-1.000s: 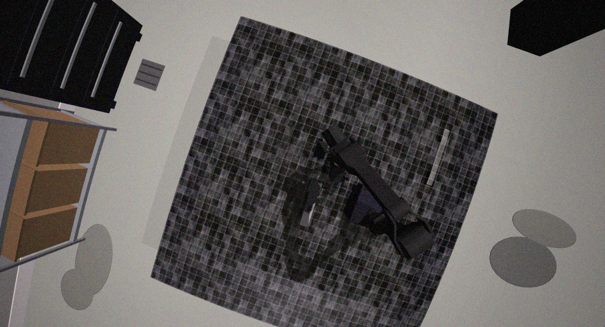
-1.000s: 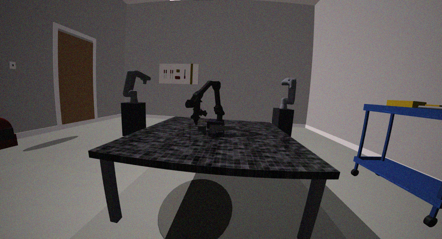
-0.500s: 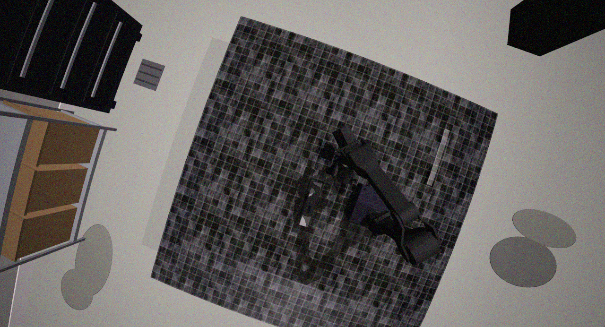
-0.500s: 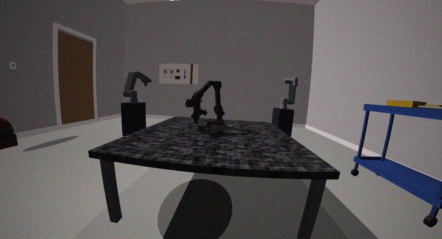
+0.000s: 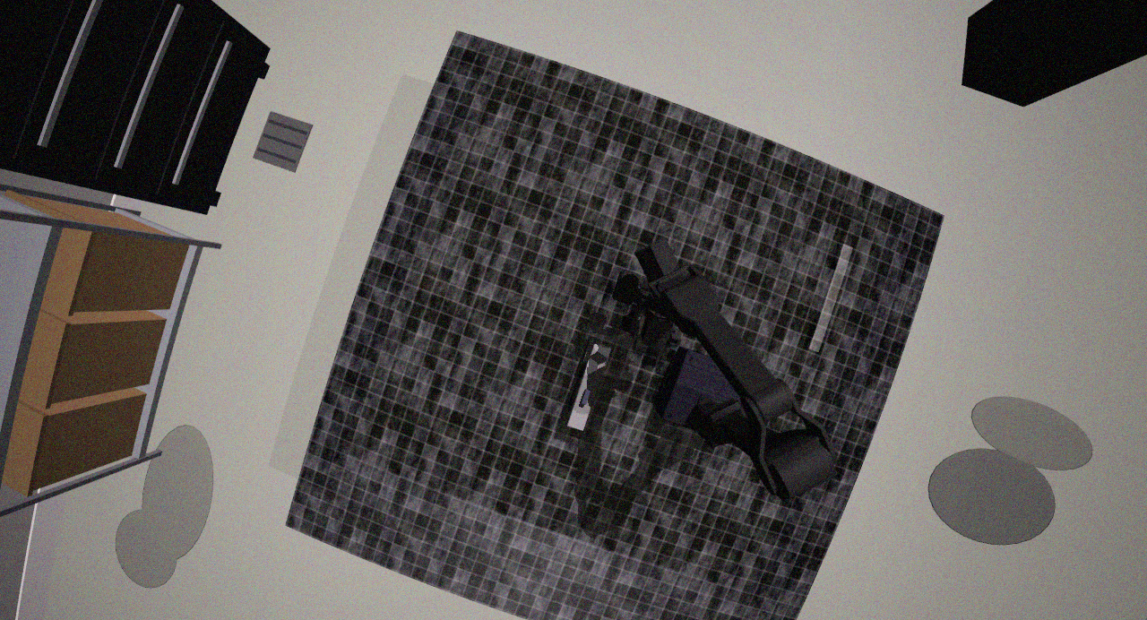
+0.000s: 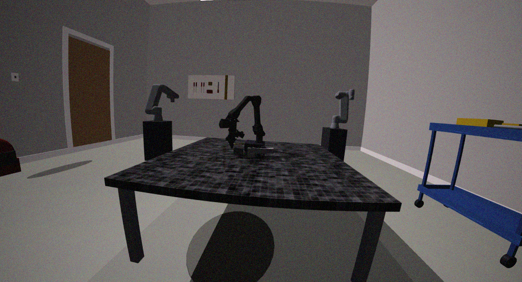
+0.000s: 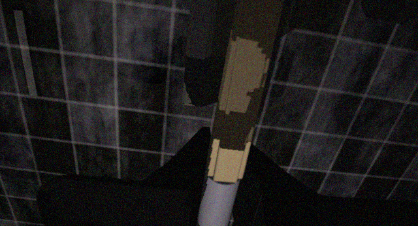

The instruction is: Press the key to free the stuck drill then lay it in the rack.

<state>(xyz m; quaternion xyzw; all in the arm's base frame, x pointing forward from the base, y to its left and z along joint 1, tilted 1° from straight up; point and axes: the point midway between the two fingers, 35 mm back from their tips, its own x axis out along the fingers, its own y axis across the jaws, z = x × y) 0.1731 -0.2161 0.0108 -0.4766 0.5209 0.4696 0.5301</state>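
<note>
Right now the drill is 4 cm to the left of my gripper tip and 3 cm above it. From my gripper tip the other things lie so: dark grey block 21 cm to the left, 10 cm ahead.
</note>
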